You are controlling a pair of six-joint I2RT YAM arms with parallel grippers.
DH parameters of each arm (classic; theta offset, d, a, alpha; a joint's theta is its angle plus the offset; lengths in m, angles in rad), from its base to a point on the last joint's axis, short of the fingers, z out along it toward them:
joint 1: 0 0.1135 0.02 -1.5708
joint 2: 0 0 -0.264 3.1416
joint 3: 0.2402 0 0.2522 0
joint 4: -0.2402 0 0.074 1.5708
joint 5: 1.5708 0 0 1.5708
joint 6: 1.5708 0.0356 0 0
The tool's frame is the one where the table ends.
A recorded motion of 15 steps. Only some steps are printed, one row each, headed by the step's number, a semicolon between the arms.
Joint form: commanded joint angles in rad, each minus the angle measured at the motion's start. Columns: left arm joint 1, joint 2, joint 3, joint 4, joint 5, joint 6; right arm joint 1, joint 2, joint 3, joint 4, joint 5, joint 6.
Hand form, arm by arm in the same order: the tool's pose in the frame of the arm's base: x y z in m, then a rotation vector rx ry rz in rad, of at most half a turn. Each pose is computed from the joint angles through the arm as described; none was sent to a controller.
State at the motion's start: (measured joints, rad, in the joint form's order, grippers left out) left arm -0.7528 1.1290 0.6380 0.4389 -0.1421 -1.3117; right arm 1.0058 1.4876 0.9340 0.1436 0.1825 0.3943
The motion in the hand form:
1: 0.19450 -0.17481 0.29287 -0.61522 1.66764 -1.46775; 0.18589 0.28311 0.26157 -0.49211 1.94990 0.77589
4: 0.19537 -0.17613 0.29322 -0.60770 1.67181 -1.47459; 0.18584 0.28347 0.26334 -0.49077 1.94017 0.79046
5: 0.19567 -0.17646 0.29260 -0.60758 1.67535 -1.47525; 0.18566 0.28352 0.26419 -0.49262 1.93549 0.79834
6: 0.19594 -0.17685 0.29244 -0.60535 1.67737 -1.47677; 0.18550 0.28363 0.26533 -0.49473 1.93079 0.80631
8: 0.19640 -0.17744 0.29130 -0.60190 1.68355 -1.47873; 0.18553 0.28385 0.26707 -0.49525 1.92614 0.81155
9: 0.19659 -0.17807 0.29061 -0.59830 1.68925 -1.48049; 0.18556 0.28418 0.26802 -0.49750 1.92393 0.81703
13: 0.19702 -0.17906 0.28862 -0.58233 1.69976 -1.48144; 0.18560 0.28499 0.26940 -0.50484 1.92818 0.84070
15: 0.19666 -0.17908 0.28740 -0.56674 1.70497 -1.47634; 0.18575 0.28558 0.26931 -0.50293 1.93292 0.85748
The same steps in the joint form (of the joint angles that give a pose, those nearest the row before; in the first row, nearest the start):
1: 0.0012 0.0008 0.0108 0.0491 -0.0015 -0.0021; 0.0005 -0.0073 -0.0003 0.0397 -0.0245 0.0085
4: 0.0010 0.0075 0.0155 0.0519 0.0075 -0.0018; 0.0005 -0.0088 0.0005 0.0498 -0.0312 0.0107
5: 0.0012 0.0100 0.0154 0.0520 0.0100 -0.0029; 0.0005 -0.0103 0.0003 0.0542 -0.0364 0.0107
6: 0.0012 0.0122 0.0162 0.0529 0.0128 -0.0027; 0.0005 -0.0119 0.0013 0.0572 -0.0417 0.0107
8: 0.0015 0.0165 0.0154 0.0549 0.0189 -0.0028; 0.0005 -0.0133 0.0050 0.0573 -0.0445 0.0104
9: 0.0009 0.0196 0.0155 0.0550 0.0237 -0.0027; 0.0005 -0.0134 0.0077 0.0573 -0.0488 0.0105
13: 0.0010 0.0260 0.0125 0.0611 0.0362 0.0052; -0.0005 -0.0126 0.0140 0.0523 -0.0703 0.0187
15: 0.0008 0.0261 0.0081 0.0642 0.0421 0.0173; -0.0012 -0.0105 0.0155 0.0534 -0.0819 0.0294

